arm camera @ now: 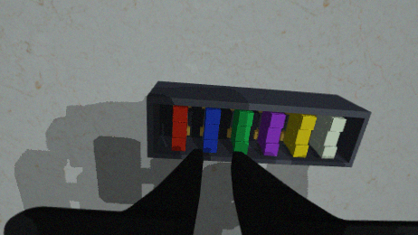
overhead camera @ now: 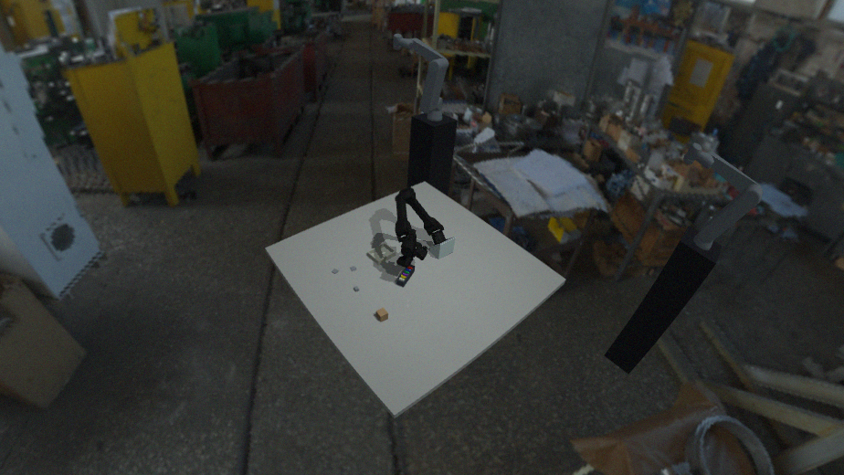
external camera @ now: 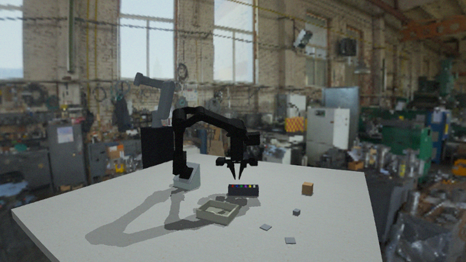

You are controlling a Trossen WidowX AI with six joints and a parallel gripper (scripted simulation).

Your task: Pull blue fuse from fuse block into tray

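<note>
Right now the blue fuse is 50 mm below my gripper tip. Round my gripper tip: beige tray (210 mm to the right, 70 mm below, 20 mm ahead); then brown cube (300 mm ahead, 150 mm to the left, 50 mm below).
</note>
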